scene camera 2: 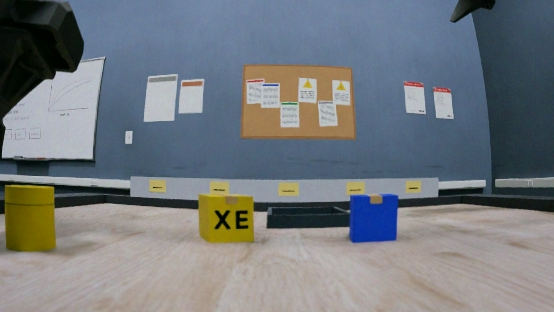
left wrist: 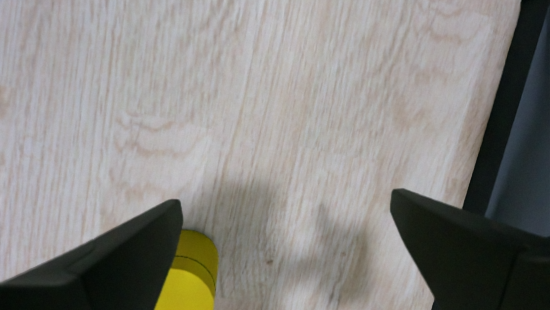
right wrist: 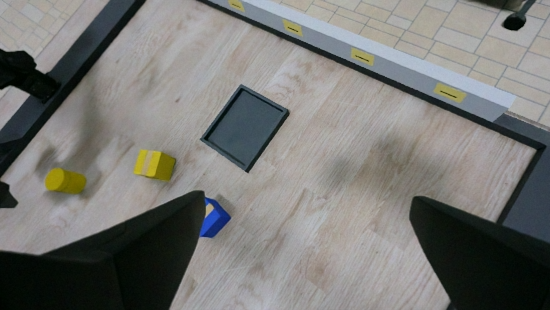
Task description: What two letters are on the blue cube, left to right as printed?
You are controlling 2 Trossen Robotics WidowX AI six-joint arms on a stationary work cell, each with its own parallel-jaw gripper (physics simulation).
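Pixels of known places: left gripper, fingertip midpoint: (left wrist: 286,204); right gripper, fingertip midpoint: (scene camera 2: 441,8) (right wrist: 307,204); left arm's base, link origin: (right wrist: 46,88).
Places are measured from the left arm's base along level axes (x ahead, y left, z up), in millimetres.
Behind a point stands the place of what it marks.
The blue cube (scene camera 2: 373,220) {x 529, y -3, z 2 mm} (right wrist: 216,220) {x 558, y 29, z 25 mm} stands on the table at the right of the scene view. Its face toward that camera is plain blue, with a tan tape patch at the top edge. No letters show on it in any view; its other sides are hidden. In the right wrist view a finger covers part of it. My right gripper (right wrist: 307,204) {x 712, y 124, z 324 mm} is open and empty, above the table, with the cube at its left finger. My left gripper (left wrist: 286,204) {x 202, y -181, z 62 mm} is open and empty, with a yellow cylinder beside its left finger.
A yellow cube (scene camera 2: 227,219) {x 391, y 5, z 4 mm} (right wrist: 155,165) {x 403, y 33, z 26 mm} bears the letters XE. The yellow cylinder (scene camera 2: 30,218) {x 254, y -123, z 6 mm} (left wrist: 187,285) {x 233, y -121, z 30 mm} (right wrist: 65,181) {x 259, y -98, z 24 mm} stands to its left. A shallow dark tray (scene camera 2: 305,220) {x 472, y 115, z -8 mm} (right wrist: 270,142) {x 535, y 183, z -16 mm} lies between and behind the cubes. A grey strip with yellow notes runs along the back.
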